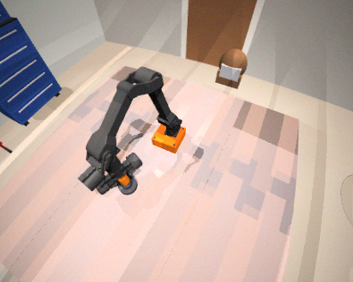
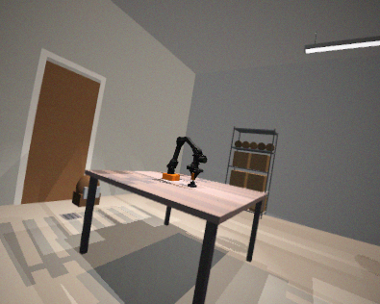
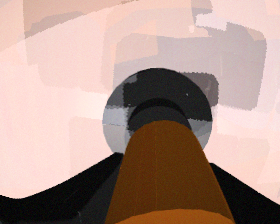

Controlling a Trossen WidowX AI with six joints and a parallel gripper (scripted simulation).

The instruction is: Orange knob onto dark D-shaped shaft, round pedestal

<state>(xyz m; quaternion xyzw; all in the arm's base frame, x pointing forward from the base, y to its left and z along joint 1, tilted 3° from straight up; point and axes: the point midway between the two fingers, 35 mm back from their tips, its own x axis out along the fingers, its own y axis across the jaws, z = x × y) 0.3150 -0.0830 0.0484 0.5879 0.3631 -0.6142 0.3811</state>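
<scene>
My gripper tip is now 2 cm below the orange knob. The rest, counted from my gripper tip: round pedestal (4 cm below).
</scene>
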